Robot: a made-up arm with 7 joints. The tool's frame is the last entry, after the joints.
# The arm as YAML. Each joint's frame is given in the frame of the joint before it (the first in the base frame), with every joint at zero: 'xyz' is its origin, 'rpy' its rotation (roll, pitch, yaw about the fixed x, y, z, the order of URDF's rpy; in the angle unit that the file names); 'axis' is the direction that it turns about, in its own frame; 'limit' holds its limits. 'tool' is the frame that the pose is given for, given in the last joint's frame.
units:
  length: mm
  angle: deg
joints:
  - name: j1
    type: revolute
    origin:
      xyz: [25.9, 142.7, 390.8]
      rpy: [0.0, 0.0, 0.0]
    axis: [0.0, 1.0, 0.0]
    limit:
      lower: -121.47
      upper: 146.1
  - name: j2
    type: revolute
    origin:
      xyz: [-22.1, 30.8, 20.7]
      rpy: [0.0, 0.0, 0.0]
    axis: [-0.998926, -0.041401, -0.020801]
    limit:
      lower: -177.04
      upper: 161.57
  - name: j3
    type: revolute
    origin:
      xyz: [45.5, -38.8, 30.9]
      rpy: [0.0, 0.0, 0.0]
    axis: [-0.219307, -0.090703, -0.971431]
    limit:
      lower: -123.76
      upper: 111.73
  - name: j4
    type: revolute
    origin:
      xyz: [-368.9, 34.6, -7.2]
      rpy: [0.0, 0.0, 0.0]
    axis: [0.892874, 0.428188, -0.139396]
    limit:
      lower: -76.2
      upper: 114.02
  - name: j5
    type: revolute
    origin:
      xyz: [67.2, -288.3, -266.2]
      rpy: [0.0, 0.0, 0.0]
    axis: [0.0, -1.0, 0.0]
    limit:
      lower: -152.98
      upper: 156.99
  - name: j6
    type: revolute
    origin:
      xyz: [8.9, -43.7, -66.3]
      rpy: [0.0, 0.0, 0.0]
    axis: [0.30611, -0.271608, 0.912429]
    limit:
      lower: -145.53
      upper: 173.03
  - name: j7
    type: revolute
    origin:
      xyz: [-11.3, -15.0, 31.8]
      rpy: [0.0, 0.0, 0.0]
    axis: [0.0, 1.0, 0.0]
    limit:
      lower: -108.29
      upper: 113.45
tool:
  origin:
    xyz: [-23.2, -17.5, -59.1]
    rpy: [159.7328, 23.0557, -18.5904]
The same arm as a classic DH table. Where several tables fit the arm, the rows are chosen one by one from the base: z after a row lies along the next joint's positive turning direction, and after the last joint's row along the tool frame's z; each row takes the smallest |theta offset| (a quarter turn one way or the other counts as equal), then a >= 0, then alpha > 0; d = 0 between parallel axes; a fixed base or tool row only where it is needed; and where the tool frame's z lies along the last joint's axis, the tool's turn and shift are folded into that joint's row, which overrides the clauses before.
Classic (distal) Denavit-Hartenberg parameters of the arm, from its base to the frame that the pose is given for. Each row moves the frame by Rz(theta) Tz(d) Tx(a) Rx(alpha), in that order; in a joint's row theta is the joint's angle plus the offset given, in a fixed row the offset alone. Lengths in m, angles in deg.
base (fixed): theta_offset 0  d 0.3908  a 0.0259  alpha -90
j1: theta_offset 88.81  d 0.1744  a -0.0212  alpha -92.37
j2: theta_offset -85.23  d -0.0162  a -0.043  alpha -75.93
j3: theta_offset -23.88  d 0.0269  a 0.19  alpha -95.7
j4: theta_offset -86.93  d -0.1893  a 0.2526  alpha 115.35
j5: theta_offset 80.33  d 0.3999  a 0.0295  alpha -74.24
j6: theta_offset 0  d -0.0348  a -0.0208  alpha -105.76
j7: theta_offset 9.44  d -0.0114  a 0.0072  alpha -102.19
tool (fixed): theta_offset 17.46  d 0.0645  a 0  alpha 0
Joint limits (deg, base to tool): -121.47..146.1 -177.04..161.57 -123.76..111.73 -76.2..114.02 -152.98..156.99 -145.53..173.03 -108.29..113.45

